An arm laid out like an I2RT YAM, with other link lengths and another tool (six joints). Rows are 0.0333 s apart.
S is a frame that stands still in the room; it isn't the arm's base.
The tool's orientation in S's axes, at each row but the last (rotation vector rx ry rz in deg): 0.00 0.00 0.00; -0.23 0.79 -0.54; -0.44 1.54 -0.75; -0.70 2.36 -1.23; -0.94 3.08 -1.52; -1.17 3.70 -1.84; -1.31 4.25 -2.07
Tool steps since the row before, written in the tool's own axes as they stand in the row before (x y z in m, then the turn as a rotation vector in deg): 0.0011 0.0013 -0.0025 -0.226 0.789 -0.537; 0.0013 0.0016 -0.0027 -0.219 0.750 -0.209; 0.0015 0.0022 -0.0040 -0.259 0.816 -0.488; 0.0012 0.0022 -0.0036 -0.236 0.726 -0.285; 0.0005 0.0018 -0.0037 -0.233 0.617 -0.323; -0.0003 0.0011 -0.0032 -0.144 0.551 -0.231; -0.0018 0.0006 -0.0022 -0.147 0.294 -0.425
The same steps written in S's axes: 0.0011 0.0013 -0.0025 -0.226 0.789 -0.537; 0.0013 0.0016 -0.0027 -0.215 0.751 -0.209; 0.0014 0.0021 -0.0041 -0.261 0.816 -0.487; 0.0011 0.0021 -0.0037 -0.232 0.728 -0.284; 0.0003 0.0017 -0.0038 -0.234 0.618 -0.321; -0.0005 0.0010 -0.0032 -0.141 0.551 -0.233; -0.0019 0.0006 -0.0021 -0.168 0.290 -0.420
